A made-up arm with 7 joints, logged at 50 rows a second.
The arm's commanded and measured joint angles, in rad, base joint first. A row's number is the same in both.
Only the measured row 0 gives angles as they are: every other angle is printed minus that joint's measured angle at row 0.
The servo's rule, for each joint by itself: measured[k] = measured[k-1] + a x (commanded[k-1-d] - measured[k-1]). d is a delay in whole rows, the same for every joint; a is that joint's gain. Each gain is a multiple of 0.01, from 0.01 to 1. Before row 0 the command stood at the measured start. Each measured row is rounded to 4 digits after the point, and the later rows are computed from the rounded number. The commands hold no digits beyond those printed.
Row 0, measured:
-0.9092, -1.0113, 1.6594, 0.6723, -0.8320, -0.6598, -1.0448
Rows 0 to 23, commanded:
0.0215, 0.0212, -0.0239, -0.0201, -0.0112, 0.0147, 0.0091
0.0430, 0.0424, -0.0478, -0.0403, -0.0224, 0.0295, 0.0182
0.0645, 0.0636, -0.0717, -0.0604, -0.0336, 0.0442, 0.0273
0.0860, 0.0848, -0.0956, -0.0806, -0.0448, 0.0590, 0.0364
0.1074, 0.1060, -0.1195, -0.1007, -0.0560, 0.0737, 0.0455
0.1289, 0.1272, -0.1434, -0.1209, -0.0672, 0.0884, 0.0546
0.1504, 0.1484, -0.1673, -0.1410, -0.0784, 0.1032, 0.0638
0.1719, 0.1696, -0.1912, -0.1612, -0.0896, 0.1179, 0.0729
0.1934, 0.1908, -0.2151, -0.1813, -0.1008, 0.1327, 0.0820
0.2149, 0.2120, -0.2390, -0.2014, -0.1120, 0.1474, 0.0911
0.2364, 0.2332, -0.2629, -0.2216, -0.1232, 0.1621, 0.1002
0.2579, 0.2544, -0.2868, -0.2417, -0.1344, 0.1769, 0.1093
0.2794, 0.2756, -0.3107, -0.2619, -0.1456, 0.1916, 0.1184
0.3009, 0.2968, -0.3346, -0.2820, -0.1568, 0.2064, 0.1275
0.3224, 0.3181, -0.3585, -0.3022, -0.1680, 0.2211, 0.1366
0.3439, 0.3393, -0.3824, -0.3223, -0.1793, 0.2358, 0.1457
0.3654, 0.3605, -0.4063, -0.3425, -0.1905, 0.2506, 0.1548
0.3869, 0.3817, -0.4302, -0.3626, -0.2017, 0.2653, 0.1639
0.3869, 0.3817, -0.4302, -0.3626, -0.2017, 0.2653, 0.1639
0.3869, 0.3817, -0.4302, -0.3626, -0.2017, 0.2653, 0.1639
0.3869, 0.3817, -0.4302, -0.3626, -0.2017, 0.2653, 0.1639
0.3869, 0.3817, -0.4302, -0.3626, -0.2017, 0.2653, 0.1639
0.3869, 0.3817, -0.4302, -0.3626, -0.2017, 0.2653, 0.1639
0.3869, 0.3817, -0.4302, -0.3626, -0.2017, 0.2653, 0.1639
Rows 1 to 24, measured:
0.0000, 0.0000, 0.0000, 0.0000, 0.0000, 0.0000, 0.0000
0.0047, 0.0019, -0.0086, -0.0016, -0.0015, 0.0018, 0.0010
0.0131, 0.0055, -0.0227, -0.0047, -0.0042, 0.0051, 0.0029
0.0244, 0.0107, -0.0403, -0.0092, -0.0080, 0.0098, 0.0056
0.0380, 0.0174, -0.0602, -0.0149, -0.0128, 0.0157, 0.0090
0.0533, 0.0254, -0.0815, -0.0218, -0.0184, 0.0227, 0.0130
0.0699, 0.0346, -0.1038, -0.0297, -0.0247, 0.0306, 0.0176
0.0876, 0.0448, -0.1267, -0.0386, -0.0317, 0.0393, 0.0227
0.1061, 0.0560, -0.1499, -0.0484, -0.0392, 0.0487, 0.0282
0.1253, 0.0681, -0.1734, -0.0590, -0.0472, 0.0588, 0.0341
0.1450, 0.0811, -0.1970, -0.0704, -0.0556, 0.0694, 0.0404
0.1651, 0.0948, -0.2207, -0.0825, -0.0644, 0.0805, 0.0470
0.1855, 0.1092, -0.2445, -0.0952, -0.0735, 0.0921, 0.0539
0.2062, 0.1242, -0.2683, -0.1085, -0.0829, 0.1040, 0.0610
0.2270, 0.1397, -0.2922, -0.1224, -0.0925, 0.1163, 0.0683
0.2480, 0.1558, -0.3161, -0.1368, -0.1023, 0.1289, 0.0758
0.2691, 0.1723, -0.3400, -0.1516, -0.1123, 0.1417, 0.0835
0.2903, 0.1892, -0.3639, -0.1669, -0.1225, 0.1548, 0.0913
0.3116, 0.2065, -0.3878, -0.1826, -0.1328, 0.1681, 0.0993
0.3282, 0.2223, -0.4031, -0.1970, -0.1418, 0.1798, 0.1064
0.3411, 0.2366, -0.4129, -0.2102, -0.1496, 0.1901, 0.1127
0.3512, 0.2497, -0.4191, -0.2224, -0.1564, 0.1991, 0.1183
0.3591, 0.2616, -0.4231, -0.2336, -0.1623, 0.2070, 0.1233
0.3652, 0.2724, -0.4257, -0.2439, -0.1674, 0.2140, 0.1278
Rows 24 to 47, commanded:
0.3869, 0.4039, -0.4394, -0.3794, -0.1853, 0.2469, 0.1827
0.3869, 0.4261, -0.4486, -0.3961, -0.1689, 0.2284, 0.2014
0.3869, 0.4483, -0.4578, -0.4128, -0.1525, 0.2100, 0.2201
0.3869, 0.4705, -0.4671, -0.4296, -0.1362, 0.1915, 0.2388
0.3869, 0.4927, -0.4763, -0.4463, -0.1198, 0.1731, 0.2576
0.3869, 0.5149, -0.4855, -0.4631, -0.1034, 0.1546, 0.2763
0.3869, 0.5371, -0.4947, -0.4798, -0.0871, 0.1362, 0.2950
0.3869, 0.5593, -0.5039, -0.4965, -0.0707, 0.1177, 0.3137
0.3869, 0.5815, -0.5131, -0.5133, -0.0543, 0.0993, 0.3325
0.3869, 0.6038, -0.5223, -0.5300, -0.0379, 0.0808, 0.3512
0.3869, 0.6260, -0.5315, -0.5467, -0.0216, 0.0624, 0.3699
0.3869, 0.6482, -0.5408, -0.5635, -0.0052, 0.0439, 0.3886
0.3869, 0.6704, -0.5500, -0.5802, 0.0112, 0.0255, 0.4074
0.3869, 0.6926, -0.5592, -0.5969, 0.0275, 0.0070, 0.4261
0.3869, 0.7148, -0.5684, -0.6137, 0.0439, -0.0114, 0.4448
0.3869, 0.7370, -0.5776, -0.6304, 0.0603, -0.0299, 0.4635
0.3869, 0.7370, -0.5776, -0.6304, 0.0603, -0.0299, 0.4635
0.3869, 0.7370, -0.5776, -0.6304, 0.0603, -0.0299, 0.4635
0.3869, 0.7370, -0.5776, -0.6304, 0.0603, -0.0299, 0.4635
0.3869, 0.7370, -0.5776, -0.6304, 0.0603, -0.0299, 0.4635
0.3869, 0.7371, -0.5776, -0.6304, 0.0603, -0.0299, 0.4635
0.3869, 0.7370, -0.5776, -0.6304, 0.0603, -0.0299, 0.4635
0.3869, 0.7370, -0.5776, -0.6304, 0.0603, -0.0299, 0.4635
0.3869, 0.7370, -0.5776, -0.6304, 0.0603, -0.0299, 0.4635
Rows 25 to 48, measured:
0.3700, 0.2822, -0.4273, -0.2534, -0.1719, 0.2202, 0.1318
0.3737, 0.2932, -0.4317, -0.2635, -0.1736, 0.2234, 0.1374
0.3766, 0.3052, -0.4378, -0.2741, -0.1730, 0.2240, 0.1444
0.3789, 0.3181, -0.4450, -0.2852, -0.1703, 0.2223, 0.1527
0.3807, 0.3318, -0.4530, -0.2968, -0.1659, 0.2186, 0.1622
0.3821, 0.3463, -0.4614, -0.3088, -0.1599, 0.2131, 0.1727
0.3832, 0.3615, -0.4701, -0.3211, -0.1526, 0.2061, 0.1841
0.3840, 0.3773, -0.4790, -0.3338, -0.1441, 0.1977, 0.1963
0.3846, 0.3937, -0.4880, -0.3468, -0.1346, 0.1881, 0.2092
0.3851, 0.4106, -0.4970, -0.3601, -0.1242, 0.1774, 0.2228
0.3855, 0.4280, -0.5061, -0.3737, -0.1130, 0.1658, 0.2369
0.3858, 0.4458, -0.5152, -0.3875, -0.1011, 0.1534, 0.2515
0.3860, 0.4640, -0.5244, -0.4016, -0.0886, 0.1403, 0.2666
0.3862, 0.4826, -0.5336, -0.4159, -0.0756, 0.1265, 0.2821
0.3864, 0.5015, -0.5428, -0.4304, -0.0622, 0.1122, 0.2979
0.3865, 0.5207, -0.5520, -0.4451, -0.0484, 0.0974, 0.3141
0.3866, 0.5402, -0.5612, -0.4599, -0.0343, 0.0821, 0.3305
0.3867, 0.5579, -0.5671, -0.4735, -0.0220, 0.0687, 0.3451
0.3867, 0.5740, -0.5709, -0.4861, -0.0113, 0.0569, 0.3581
0.3867, 0.5887, -0.5733, -0.4976, -0.0020, 0.0465, 0.3697
0.3867, 0.6020, -0.5748, -0.5082, 0.0061, 0.0373, 0.3800
0.3867, 0.6142, -0.5758, -0.5180, 0.0131, 0.0292, 0.3892
0.3867, 0.6253, -0.5764, -0.5270, 0.0192, 0.0221, 0.3974
0.3867, 0.6354, -0.5768, -0.5353, 0.0245, 0.0159, 0.4047

